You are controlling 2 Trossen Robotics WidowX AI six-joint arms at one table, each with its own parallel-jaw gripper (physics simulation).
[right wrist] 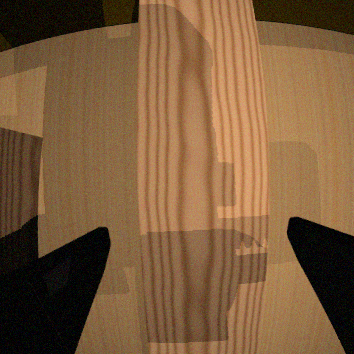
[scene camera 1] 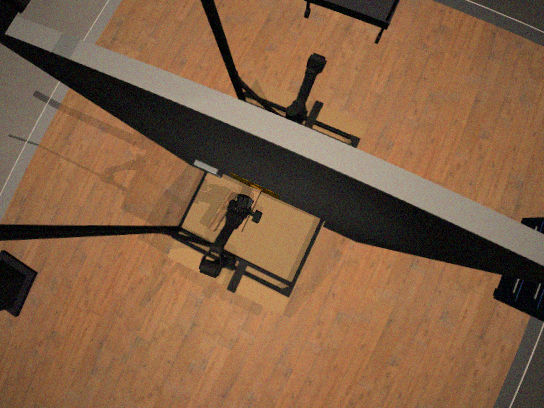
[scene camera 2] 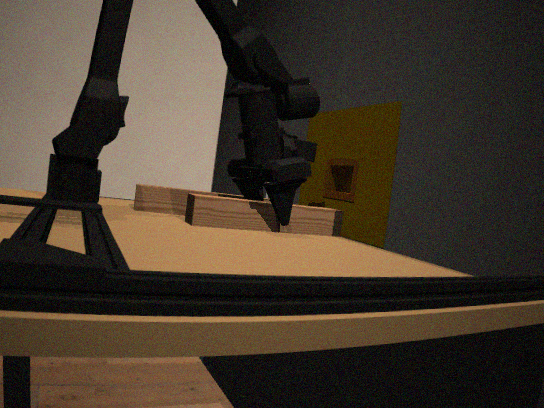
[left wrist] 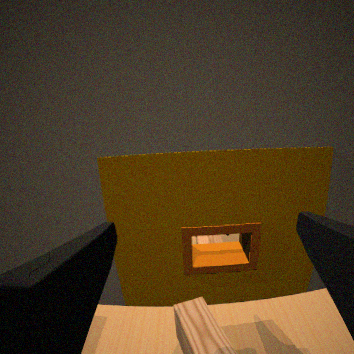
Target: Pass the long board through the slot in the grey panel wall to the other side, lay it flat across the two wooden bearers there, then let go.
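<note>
The long board (scene camera 2: 235,215) (right wrist: 200,125) lies on the near side of the grey panel wall (scene camera 1: 320,150) (scene camera 2: 460,150) (left wrist: 175,75). My right gripper (scene camera 1: 243,201) (scene camera 2: 271,210) (right wrist: 199,232) is open and low over the board, one finger on each side, with gaps between fingers and wood. The slot's brown frame (scene camera 2: 340,198) (left wrist: 186,252) sits in a yellow panel (scene camera 2: 375,165) (left wrist: 150,200). My left gripper (left wrist: 208,227) is open, with nothing between its fingers, and faces the slot from the other side. A wooden bearer (left wrist: 200,322) shows below it; the second bearer does not show there.
Another wooden piece (scene camera 2: 160,199) (right wrist: 19,180) lies beside the board, at the left in the right wrist view. A light grey block (scene camera 1: 206,167) is at the table's corner by the wall. The near table (scene camera 1: 285,235) (scene camera 2: 165,255) has a dark rail (scene camera 2: 300,295) along one edge.
</note>
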